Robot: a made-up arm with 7 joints.
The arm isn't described. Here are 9 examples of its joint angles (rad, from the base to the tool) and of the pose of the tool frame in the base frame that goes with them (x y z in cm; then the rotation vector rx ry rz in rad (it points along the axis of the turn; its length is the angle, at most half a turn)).
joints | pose
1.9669 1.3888 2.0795 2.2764 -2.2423 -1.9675 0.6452 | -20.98 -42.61 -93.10 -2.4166 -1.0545 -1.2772
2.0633 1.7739 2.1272 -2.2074 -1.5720 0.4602 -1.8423 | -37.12 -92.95 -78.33 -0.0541 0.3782 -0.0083
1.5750 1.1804 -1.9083 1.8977 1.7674 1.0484 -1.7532 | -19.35 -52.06 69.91 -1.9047 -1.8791 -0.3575
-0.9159 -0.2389 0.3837 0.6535 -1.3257 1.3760 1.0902 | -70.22 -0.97 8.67 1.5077 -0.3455 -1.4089
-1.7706 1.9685 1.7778 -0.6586 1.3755 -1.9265 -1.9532 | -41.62 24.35 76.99 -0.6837 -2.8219 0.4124
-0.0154 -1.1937 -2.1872 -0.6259 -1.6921 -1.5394 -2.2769 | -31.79 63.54 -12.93 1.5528 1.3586 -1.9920
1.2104 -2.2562 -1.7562 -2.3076 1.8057 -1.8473 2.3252 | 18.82 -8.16 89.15 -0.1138 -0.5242 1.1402
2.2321 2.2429 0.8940 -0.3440 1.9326 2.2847 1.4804 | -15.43 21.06 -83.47 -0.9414 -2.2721 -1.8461
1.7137 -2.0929 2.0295 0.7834 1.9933 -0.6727 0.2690 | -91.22 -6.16 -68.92 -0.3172 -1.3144 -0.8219
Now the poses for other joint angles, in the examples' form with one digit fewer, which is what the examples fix.
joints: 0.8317 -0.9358 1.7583 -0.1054 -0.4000 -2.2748 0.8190
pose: -57.4 -38.4 -68.4 2.285 2.063 0.435
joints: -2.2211 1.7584 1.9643 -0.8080 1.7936 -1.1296 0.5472
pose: -41.6 82.3 56.4 -0.722 0.646 -0.803
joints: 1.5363 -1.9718 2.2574 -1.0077 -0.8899 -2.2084 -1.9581
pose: -60.3 -16.4 -72.0 0.613 0.760 -0.299
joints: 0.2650 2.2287 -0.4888 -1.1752 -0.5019 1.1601 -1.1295
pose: -11.4 12.2 -13.2 0.789 -0.884 -0.567
